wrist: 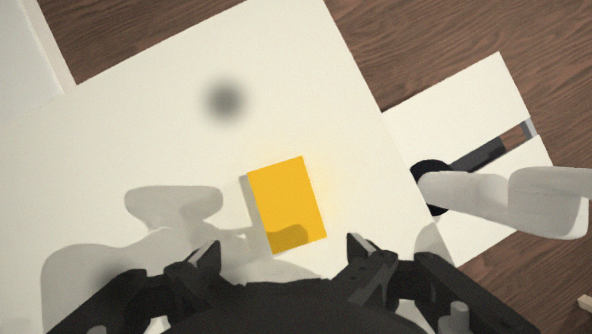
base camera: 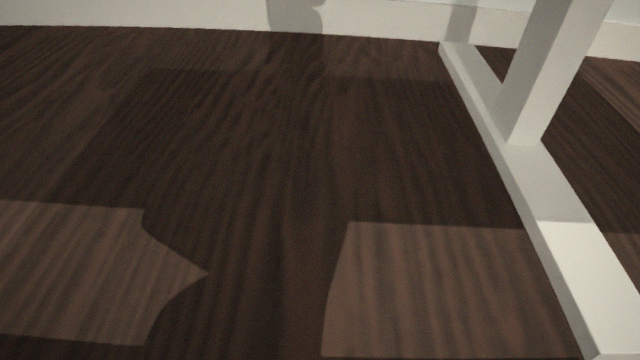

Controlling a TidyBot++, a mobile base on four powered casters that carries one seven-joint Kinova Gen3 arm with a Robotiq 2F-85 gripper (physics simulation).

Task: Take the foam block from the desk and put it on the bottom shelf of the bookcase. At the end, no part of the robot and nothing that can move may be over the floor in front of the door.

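Frame: origin at the arm's base, x ahead, y left, z up, level; millimetres.
Seen in the pictures: gripper, fingertip midpoint: (wrist: 284, 250); arm's base, origin of the base link: (wrist: 432, 188).
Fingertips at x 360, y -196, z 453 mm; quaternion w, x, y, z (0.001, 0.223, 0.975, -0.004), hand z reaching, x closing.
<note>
Pixels of each thing's top centre, then the offset from my fingertips to it. "pt": a spot on its surface instead. Level surfaces: height alone.
- yellow foam block, middle of its top: (wrist: 287, 205) dz -84, dx -10, dy -13 mm
- white desk, its level: dz -129 mm
- desk leg, surface spot: (base camera: 545, 75) pt dz -709, dx +172, dy -106 mm
- wall's baseboard, surface spot: (base camera: 150, 15) pt dz -820, dx +630, dy +607 mm
The yellow foam block (wrist: 287, 205) lies on the white desk (wrist: 300, 75) in the wrist view, its long side slanting down to the right. My gripper (wrist: 284, 250) is open and empty, seen from above at the bottom of the wrist view. Its fingertips stand to the left and right of the block's lower end in the picture. How high they are above the desk is hard to tell. The arm's shadow falls on the desk and on the block's lower end. The bookcase and the door cannot be made out in either view.
My white base (wrist: 465, 95) and pale arm (wrist: 465, 192) are beyond the desk's right edge in the wrist view. A pale panel (wrist: 22, 55) is at top left; what it belongs to is unclear. The base camera shows a desk leg (base camera: 545, 75), its foot (base camera: 545, 180) and the wall's baseboard (base camera: 150, 15).
</note>
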